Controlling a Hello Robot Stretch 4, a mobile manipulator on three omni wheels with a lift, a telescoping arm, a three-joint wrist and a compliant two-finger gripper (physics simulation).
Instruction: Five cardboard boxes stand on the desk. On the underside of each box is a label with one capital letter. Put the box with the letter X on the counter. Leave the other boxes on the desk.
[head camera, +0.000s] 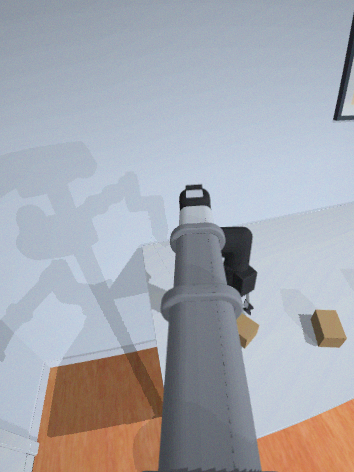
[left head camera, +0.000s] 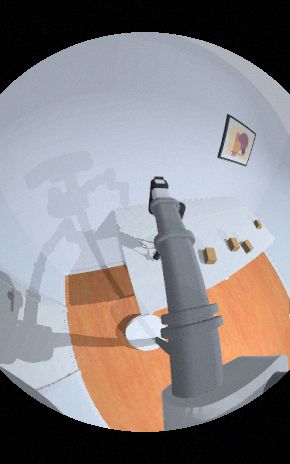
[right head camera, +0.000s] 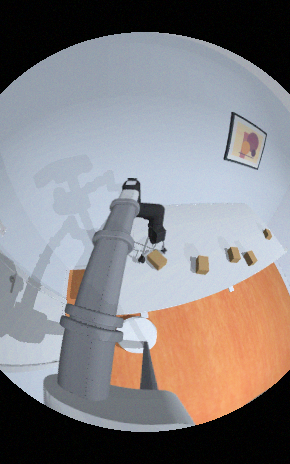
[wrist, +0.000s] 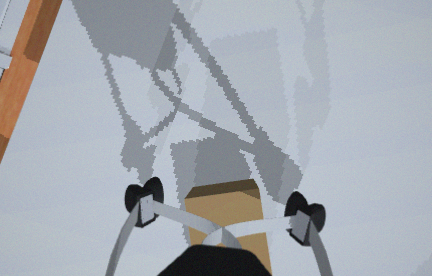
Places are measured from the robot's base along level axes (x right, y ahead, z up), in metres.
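Where they show: gripper, fingertip midpoint: (right head camera: 152, 256) (wrist: 223, 200); robot's base, link origin: (left head camera: 145, 331) (right head camera: 136, 333).
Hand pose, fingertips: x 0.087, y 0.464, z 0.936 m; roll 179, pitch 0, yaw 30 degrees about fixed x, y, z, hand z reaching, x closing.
Things, the pixels of their centre, and the offset from my fingertips. Level surfaces: height alone.
- cardboard box, body centre: (wrist: 229, 238) (head camera: 238, 327) (right head camera: 156, 259) dx +0.022, dy -0.021, dz +0.012 m
- white desk, surface height: dz -0.013 m
- second box, body centre: (head camera: 327, 328) (right head camera: 201, 264) (left head camera: 209, 255) dx +0.274, dy -0.045, dz +0.012 m
A cardboard box (head camera: 248, 329) (right head camera: 157, 260) (wrist: 241, 204) rests on the white desk (head camera: 285, 395) (left head camera: 142, 280) (right head camera: 180, 225) (wrist: 370, 125) below the gripper wrist. My gripper (right head camera: 153, 254) (wrist: 223, 200) is open, its fingertips on either side of this box with gaps on both sides. In the left head view the arm hides this box. A second box (head camera: 328, 328) (left head camera: 209, 256) (right head camera: 202, 265) stands to the right. Three more boxes stand further right: one (left head camera: 233, 244) (right head camera: 234, 254), one (left head camera: 247, 246) (right head camera: 250, 258) and one (left head camera: 258, 224) (right head camera: 267, 234). No underside label shows. I cannot make out the counter.
The telescoping arm (head camera: 200, 350) (left head camera: 182, 285) (right head camera: 102, 270) reaches over the desk's left part. A round white object (left head camera: 142, 332) (right head camera: 140, 334) stands near the desk's front edge. A framed picture (left head camera: 237, 141) (right head camera: 245, 141) hangs on the wall behind.
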